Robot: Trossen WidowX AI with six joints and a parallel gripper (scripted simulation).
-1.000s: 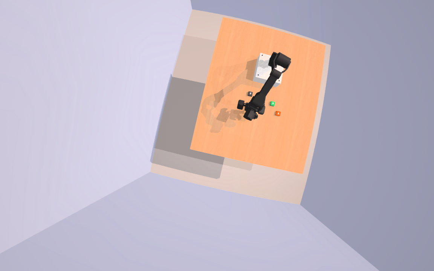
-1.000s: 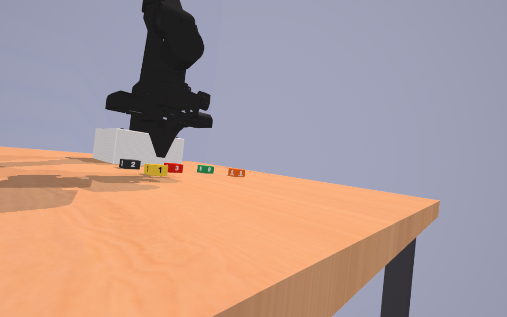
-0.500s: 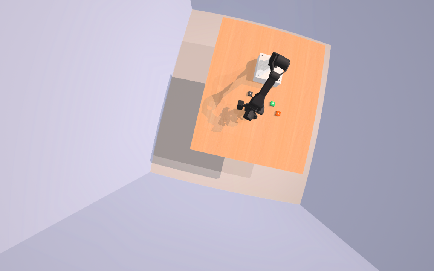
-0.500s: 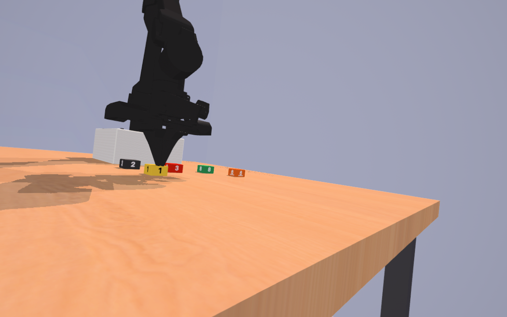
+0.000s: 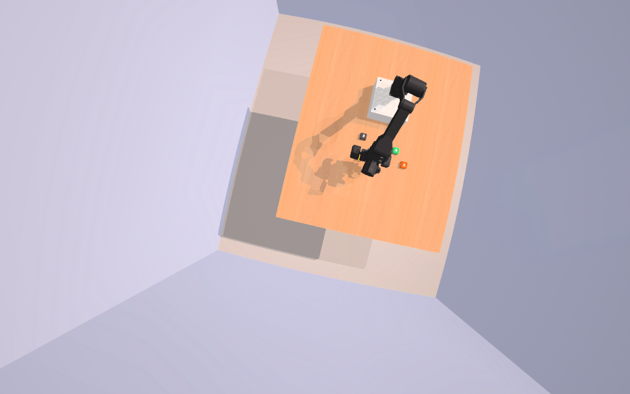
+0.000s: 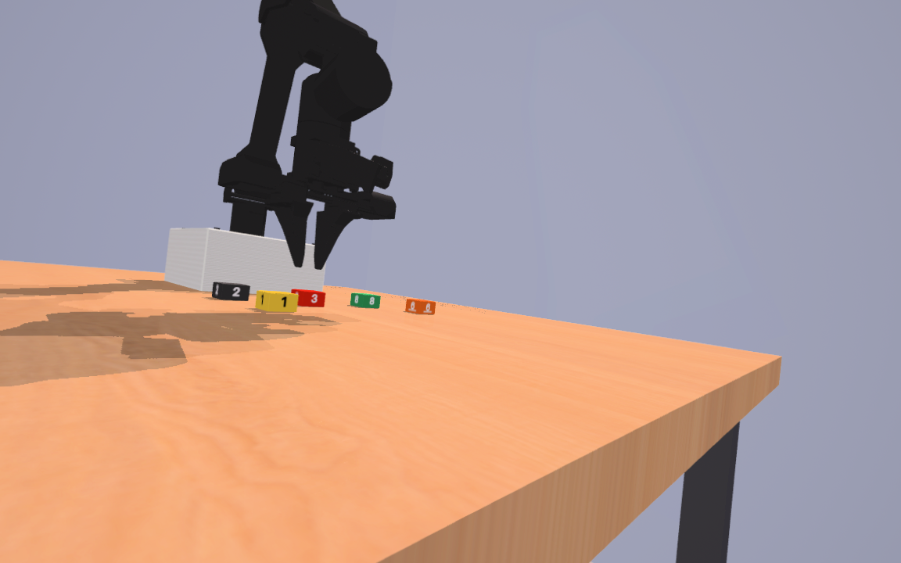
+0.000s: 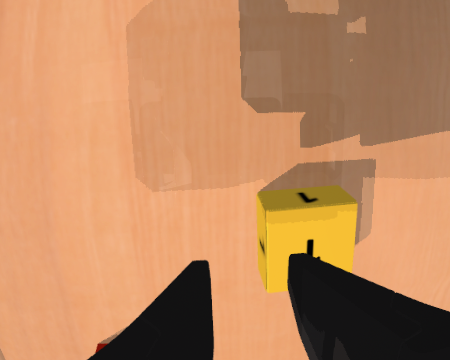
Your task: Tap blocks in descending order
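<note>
My gripper tip is now 1 cm past the yellow block, 3 cm to the left of it and 4 cm above it. Also, from my gripper tip: green block (10 cm behind, 14 cm to the left, 4 cm below); then red block (8 cm behind, 4 cm to the left, 4 cm below); then black block (12 cm behind, 4 cm to the right, 4 cm below).
</note>
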